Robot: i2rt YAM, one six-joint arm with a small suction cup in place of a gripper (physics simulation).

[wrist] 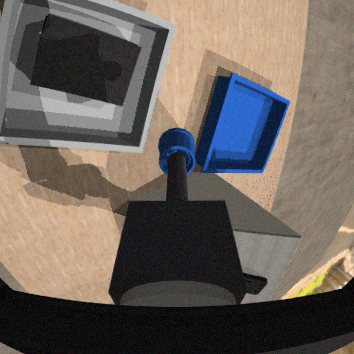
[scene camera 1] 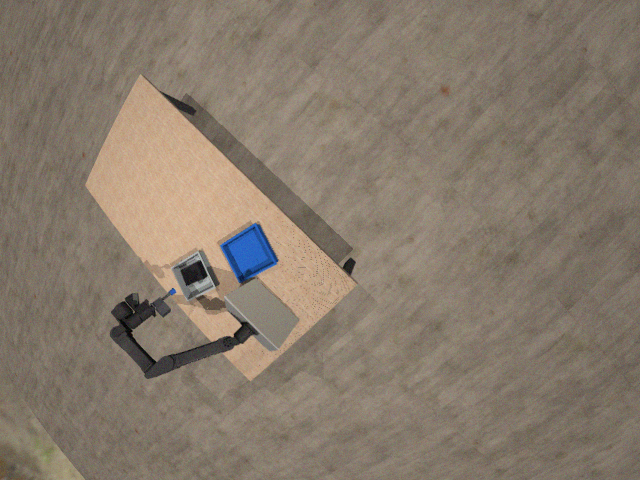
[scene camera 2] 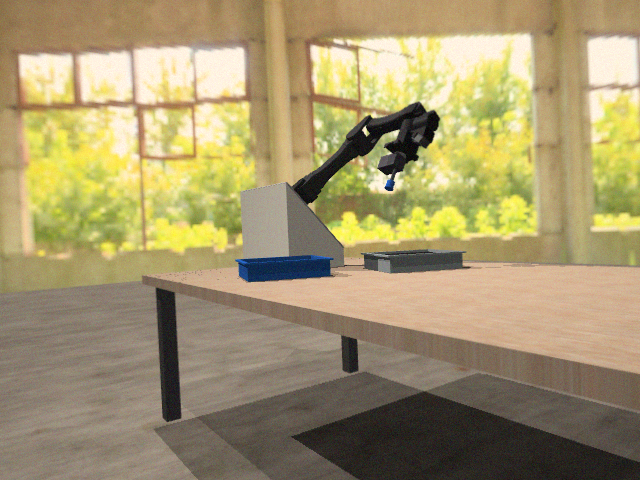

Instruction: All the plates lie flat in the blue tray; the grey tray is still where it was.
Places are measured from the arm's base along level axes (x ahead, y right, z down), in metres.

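Where they show: hand, its tool point: [wrist: 176, 144] [scene camera 1: 174, 290] [scene camera 2: 388, 188]; arm's base, origin of its link: [scene camera 1: 249, 327] [scene camera 2: 285, 212].
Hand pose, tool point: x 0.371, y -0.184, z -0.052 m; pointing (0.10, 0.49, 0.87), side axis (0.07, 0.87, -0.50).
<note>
Each offset is from my tool point to the centre of the thing. Level surfaces: height alone.
A black rectangular plate @[dx +0.061, dy -0.036, dz +0.208 m] [scene camera 1: 193, 272] [wrist: 82, 57] lies inside the grey tray @[dx +0.044, dy -0.041, dz +0.224 m] [scene camera 1: 207, 295] [scene camera 2: 429, 261] [wrist: 75, 146]; whether more plates lie under it I cannot tell. The blue tray @[dx -0.084, dy +0.337, dz +0.224 m] [scene camera 1: 248, 253] [scene camera 2: 284, 270] [wrist: 240, 120] stands beside the grey tray, and no plate shows in it. My gripper, a blue suction cup [scene camera 1: 172, 291] [scene camera 2: 389, 184] [wrist: 176, 150], hangs high above the table, near the grey tray's outer side in the first scene view. It carries nothing and counts as open.
A grey wedge-shaped base block [scene camera 1: 262, 312] [scene camera 2: 264, 222] [wrist: 240, 210] bears the arm and stands close to the blue tray. The wooden table @[dz +0.249 m] [scene camera 1: 170, 170] [scene camera 2: 465, 310] has its long edge beyond the blue tray.
</note>
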